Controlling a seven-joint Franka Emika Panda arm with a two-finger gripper.
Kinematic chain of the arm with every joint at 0, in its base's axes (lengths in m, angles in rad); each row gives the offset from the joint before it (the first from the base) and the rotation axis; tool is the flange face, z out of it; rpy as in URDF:
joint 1: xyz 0 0 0.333 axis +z
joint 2: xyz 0 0 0 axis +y
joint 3: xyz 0 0 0.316 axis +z
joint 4: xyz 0.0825 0 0 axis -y
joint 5: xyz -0.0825 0 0.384 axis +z
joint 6: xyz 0 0 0 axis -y
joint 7: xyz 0.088 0 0 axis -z
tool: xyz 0 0 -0.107 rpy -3.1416 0 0
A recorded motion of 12 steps. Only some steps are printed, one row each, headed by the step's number.
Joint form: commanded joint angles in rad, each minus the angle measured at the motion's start. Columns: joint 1, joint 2, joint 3, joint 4, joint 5, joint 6, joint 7.
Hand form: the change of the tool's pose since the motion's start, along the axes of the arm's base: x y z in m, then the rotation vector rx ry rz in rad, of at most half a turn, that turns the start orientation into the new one. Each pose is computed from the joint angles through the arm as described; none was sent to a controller.
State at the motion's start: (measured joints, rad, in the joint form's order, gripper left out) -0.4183 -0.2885 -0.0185 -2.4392 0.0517 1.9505 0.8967
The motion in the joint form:
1: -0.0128 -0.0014 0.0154 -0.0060 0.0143 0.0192 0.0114
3: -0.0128 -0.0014 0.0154 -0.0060 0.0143 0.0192 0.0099
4: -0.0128 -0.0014 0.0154 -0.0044 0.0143 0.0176 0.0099
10: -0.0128 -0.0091 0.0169 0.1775 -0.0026 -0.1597 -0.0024
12: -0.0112 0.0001 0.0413 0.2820 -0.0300 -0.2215 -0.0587
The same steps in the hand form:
1: 0.0014 0.0014 -0.0007 -0.0015 -0.0146 -0.0181
3: 0.0014 0.0014 -0.0007 -0.0013 -0.0148 -0.0166
4: 0.0016 0.0013 -0.0001 -0.0013 -0.0149 -0.0165
10: 0.0193 -0.0062 0.0721 -0.0141 -0.0235 0.0140
12: 0.0343 -0.0018 0.1116 -0.0487 -0.0466 0.1063

